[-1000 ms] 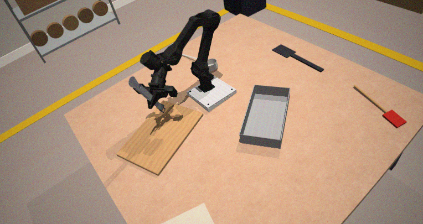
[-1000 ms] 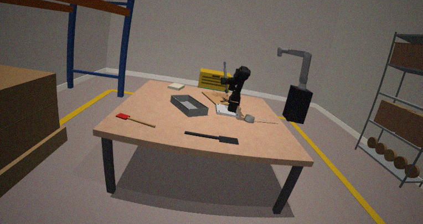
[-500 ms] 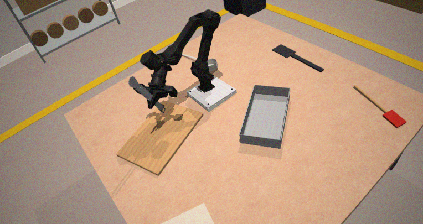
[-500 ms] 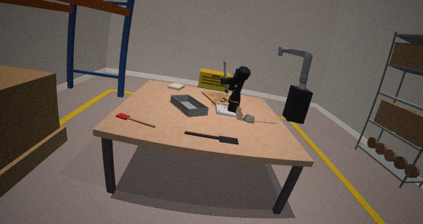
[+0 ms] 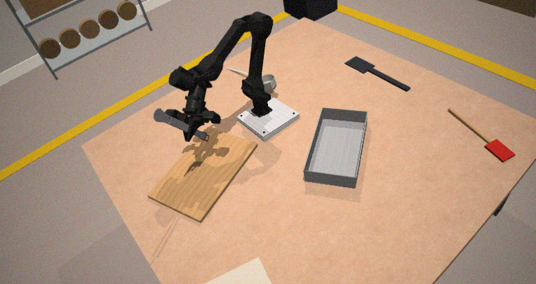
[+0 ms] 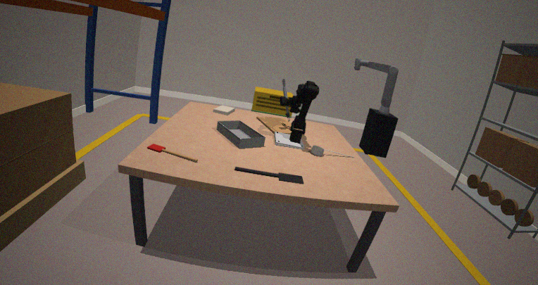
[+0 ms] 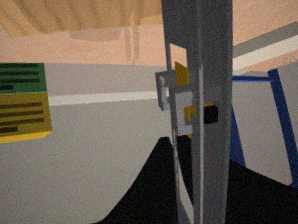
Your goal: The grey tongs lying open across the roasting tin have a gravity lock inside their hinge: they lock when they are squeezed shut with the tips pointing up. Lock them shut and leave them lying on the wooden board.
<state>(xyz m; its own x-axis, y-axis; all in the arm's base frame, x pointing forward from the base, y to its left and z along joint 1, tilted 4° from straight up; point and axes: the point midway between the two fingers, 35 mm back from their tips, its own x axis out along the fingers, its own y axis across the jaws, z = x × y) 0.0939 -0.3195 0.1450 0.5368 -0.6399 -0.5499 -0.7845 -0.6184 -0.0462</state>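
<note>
The wooden board is 10 mm to the left of my gripper tip and 160 mm below it. Round my gripper tip: white block: 450 mm ahead, 120 mm to the right, 150 mm below; grey roasting tin: 240 mm ahead, 420 mm to the left, 140 mm below; black spatula: 10 mm ahead, 840 mm to the left, 160 mm below.
</note>
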